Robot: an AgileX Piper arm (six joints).
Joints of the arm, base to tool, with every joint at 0 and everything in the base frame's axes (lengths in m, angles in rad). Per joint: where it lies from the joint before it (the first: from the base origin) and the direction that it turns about. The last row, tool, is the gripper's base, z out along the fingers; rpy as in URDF.
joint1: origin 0 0 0.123 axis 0 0 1
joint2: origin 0 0 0 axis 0 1 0
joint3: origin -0.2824 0 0.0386 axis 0 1 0
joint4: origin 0.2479 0 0.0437 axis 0.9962 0 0.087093
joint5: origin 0 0 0 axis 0 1 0
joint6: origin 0.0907 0 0.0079 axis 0.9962 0 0.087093
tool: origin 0 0 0 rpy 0 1.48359 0
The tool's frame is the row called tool.
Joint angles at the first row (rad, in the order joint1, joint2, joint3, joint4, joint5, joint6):
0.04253 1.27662 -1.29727 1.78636 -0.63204 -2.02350
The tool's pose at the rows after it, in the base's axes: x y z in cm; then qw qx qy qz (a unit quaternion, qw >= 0):
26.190, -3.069, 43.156, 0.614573, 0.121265, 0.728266, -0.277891
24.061, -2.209, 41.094, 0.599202, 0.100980, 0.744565, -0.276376
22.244, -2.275, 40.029, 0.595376, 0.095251, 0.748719, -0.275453
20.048, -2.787, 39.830, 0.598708, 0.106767, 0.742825, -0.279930
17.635, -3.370, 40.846, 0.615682, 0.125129, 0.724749, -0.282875
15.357, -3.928, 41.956, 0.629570, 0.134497, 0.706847, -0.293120
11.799, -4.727, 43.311, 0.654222, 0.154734, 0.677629, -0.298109
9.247, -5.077, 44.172, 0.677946, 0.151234, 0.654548, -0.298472
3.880, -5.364, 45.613, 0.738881, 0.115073, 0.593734, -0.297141
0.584, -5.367, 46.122, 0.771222, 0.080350, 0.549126, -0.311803
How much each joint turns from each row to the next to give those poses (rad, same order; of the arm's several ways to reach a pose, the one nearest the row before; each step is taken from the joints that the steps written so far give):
0.06274 -0.05813 0.10017 0.00095 -0.07945 -0.01458
0.05376 -0.08160 0.12629 -0.00003 -0.02819 -0.00530
0.01122 -0.06943 0.08246 0.00004 -0.00297 -0.00031
0.00103 -0.07939 0.05625 -0.00001 -0.02351 -0.00047
0.00070 -0.08370 0.01414 -0.00001 -0.02766 -0.01057
-0.00002 -0.07473 0.00000 -0.00001 -0.02595 -0.03940
-0.00010 -0.11379 -0.00001 0.00008 -0.02971 -0.03777
0.00003 -0.08478 0.00003 -0.00005 0.01543 -0.04566
0.00012 -0.17878 -0.00091 -0.00004 0.10082 -0.11504
-0.00520 -0.10537 -0.00002 0.00006 0.08173 -0.09766

